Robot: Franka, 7 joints.
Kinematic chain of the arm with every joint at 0, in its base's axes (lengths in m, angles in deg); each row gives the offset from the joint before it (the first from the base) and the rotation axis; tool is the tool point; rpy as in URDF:
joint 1: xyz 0 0 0.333 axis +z
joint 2: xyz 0 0 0 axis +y
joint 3: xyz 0 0 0.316 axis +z
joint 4: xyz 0.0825 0 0 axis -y
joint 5: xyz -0.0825 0 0.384 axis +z
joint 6: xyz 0 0 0 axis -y
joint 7: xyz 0.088 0 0 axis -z
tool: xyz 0 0 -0.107 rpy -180 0 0
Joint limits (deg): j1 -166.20..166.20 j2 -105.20..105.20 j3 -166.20..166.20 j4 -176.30..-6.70 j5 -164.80..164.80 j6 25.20..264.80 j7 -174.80..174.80
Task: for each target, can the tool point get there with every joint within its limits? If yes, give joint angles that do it. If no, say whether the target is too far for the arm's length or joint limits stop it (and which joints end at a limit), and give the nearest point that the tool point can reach.
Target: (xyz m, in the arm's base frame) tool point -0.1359 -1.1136 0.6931
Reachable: no: too far | nearest point -0.0990 -0.8108 0.5952 | short by 0.320 m
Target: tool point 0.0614 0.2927 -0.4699
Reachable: no: joint limits stop it (at a limit: joint 2) | nearest point 0.0608 0.2901 -0.3606 | short by 0.109 m
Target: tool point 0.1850 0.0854 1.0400
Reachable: yes | joints 68.31 -0.48 -19.18 -43.72 37.16 241.88 86.22
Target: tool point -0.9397 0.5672 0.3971
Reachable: no: too far | nearest point -0.7332 0.4426 0.3830 | short by 0.242 m
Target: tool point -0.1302 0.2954 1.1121
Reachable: yes | joints 51.14 29.09 129.95 -42.97 -107.51 143.55 -32.40
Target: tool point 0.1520 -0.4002 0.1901
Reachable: yes | joints -134.97 67.18 45.13 -128.91 75.35 54.02 41.15
